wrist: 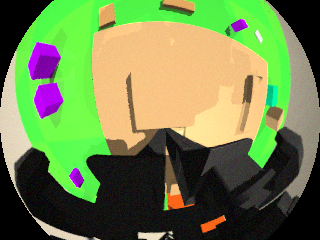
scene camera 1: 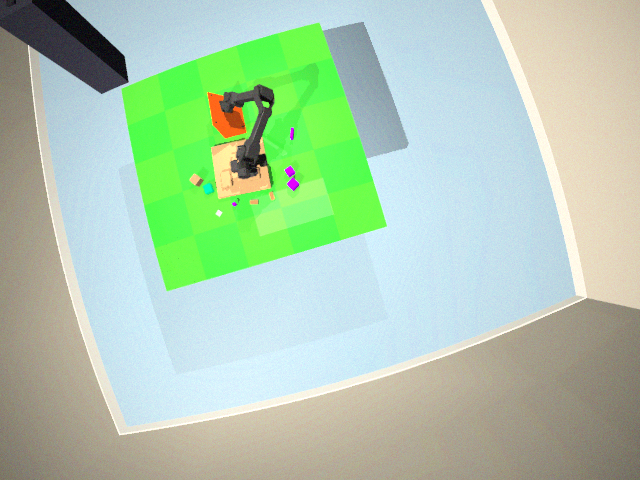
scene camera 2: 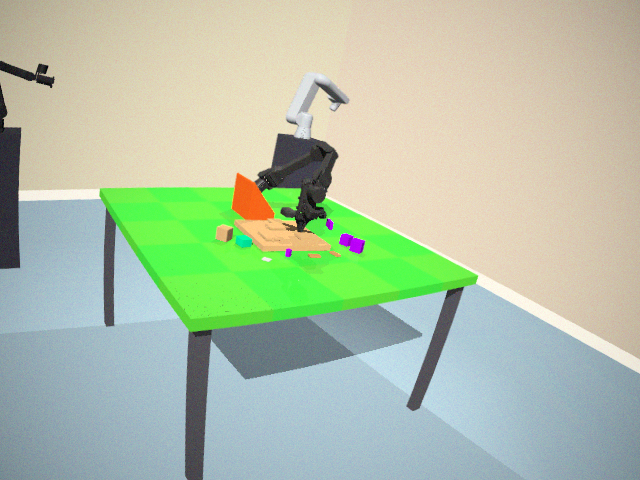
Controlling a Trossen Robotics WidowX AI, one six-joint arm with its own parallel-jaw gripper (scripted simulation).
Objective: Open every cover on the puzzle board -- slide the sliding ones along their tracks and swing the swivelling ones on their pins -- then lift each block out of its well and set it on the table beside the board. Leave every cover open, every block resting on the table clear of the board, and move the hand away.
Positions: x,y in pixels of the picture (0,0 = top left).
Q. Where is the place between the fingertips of my gripper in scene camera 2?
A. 299,233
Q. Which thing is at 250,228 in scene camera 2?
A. A tan wooden puzzle board.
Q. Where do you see a tan wooden puzzle board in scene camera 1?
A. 221,154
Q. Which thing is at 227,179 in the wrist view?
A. My gripper.
